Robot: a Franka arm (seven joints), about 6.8 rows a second.
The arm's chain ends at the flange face. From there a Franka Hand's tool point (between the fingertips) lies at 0.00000 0.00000 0.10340 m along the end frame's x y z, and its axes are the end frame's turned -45 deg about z.
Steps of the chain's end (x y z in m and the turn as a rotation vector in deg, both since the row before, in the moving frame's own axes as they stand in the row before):
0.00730, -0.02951, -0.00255, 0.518, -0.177, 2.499
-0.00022, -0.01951, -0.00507, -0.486, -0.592, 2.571
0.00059, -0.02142, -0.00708, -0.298, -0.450, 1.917
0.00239, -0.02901, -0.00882, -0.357, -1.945, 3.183
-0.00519, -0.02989, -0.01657, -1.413, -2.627, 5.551
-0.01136, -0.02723, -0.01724, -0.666, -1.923, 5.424
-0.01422, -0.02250, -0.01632, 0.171, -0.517, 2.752
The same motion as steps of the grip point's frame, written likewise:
0.02648, -0.01658, -0.00255, 0.491, 0.241, 2.499
0.01227, -0.01412, -0.00508, 0.075, -0.762, 2.571
0.01461, -0.01494, -0.00708, 0.107, -0.529, 1.917
0.01932, -0.02093, -0.00888, 1.123, -1.628, 3.183
0.01240, -0.02660, -0.01671, 0.858, -2.857, 5.551
0.00800, -0.02904, -0.01731, 0.889, -1.831, 5.424
0.00543, -0.02685, -0.01632, 0.486, -0.245, 2.752

